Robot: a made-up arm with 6 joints.
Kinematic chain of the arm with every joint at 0, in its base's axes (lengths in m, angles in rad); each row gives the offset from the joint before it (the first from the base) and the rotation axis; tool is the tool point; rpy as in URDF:
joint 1: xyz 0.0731 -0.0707 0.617 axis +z
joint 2: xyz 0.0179 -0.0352 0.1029 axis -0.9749 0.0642 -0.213
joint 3: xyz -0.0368 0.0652 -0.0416 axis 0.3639 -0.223 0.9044
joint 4: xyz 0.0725 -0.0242 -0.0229 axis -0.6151 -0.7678 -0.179
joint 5: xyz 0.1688 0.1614 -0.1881 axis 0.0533 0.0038 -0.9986
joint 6: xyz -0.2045 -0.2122 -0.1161 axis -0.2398 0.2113 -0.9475
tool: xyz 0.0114 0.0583 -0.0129 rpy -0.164 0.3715 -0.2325
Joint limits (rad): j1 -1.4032..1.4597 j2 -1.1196..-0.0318 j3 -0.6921..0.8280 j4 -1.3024..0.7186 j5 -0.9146..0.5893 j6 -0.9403..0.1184
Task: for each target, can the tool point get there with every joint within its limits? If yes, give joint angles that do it. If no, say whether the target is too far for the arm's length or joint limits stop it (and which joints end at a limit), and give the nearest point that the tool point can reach.
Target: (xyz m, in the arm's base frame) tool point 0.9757 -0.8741 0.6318
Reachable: no: too far | nearest point 0.4116 -0.3576 0.6736 | short by 0.766 m
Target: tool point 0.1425 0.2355 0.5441
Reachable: yes | joints -0.4619 -0.7454 0.5357 -0.0582 0.1968 -0.8344
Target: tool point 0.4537 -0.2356 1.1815
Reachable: no: joint limits stop it (at a limit: joint 2, joint 3, joint 4, joint 5, joint 6) | nearest point 0.4450 -0.2318 0.8816 | short by 0.300 m
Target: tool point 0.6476 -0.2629 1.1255
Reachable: no: joint limits stop it (at a limit: joint 2, joint 3, joint 5, joint 6) | nearest point 0.4634 -0.2013 0.8781 | short by 0.315 m
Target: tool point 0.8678 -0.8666 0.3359
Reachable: no: too far | nearest point 0.3730 -0.3671 0.5549 | short by 0.736 m
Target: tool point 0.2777 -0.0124 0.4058
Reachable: yes | joints -0.9115 -0.2216 0.6944 0.0225 -0.1459 -0.2556
